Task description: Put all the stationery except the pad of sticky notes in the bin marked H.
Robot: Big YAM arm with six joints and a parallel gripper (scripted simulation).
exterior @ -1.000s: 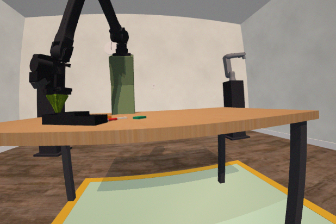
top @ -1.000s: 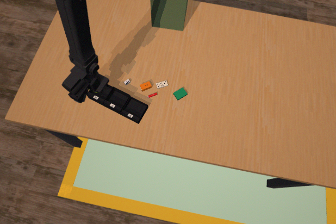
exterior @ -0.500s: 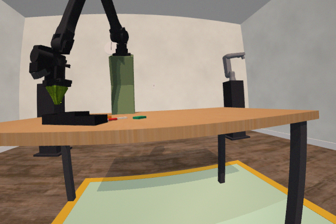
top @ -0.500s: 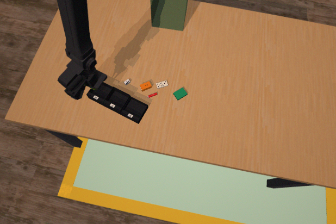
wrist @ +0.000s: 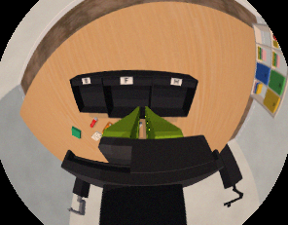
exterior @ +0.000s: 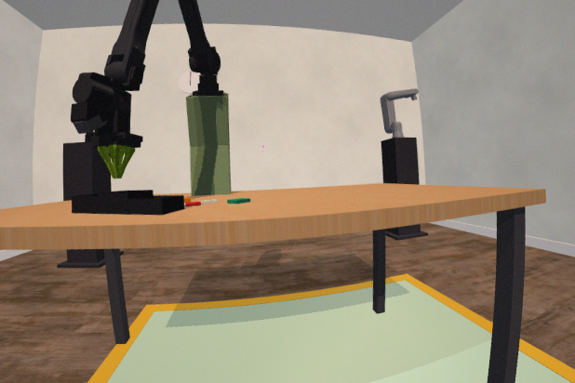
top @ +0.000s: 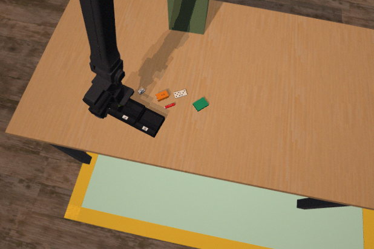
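Now: the red stick 160 mm to the left of my hand, 80 mm below it and 60 mm behind it. The rest, counted from my hand: orange block: 110 mm to the left, 90 mm behind, 80 mm below; green pad: 280 mm to the left, 100 mm behind, 80 mm below; white domino: 190 mm to the left, 120 mm behind, 80 mm below.
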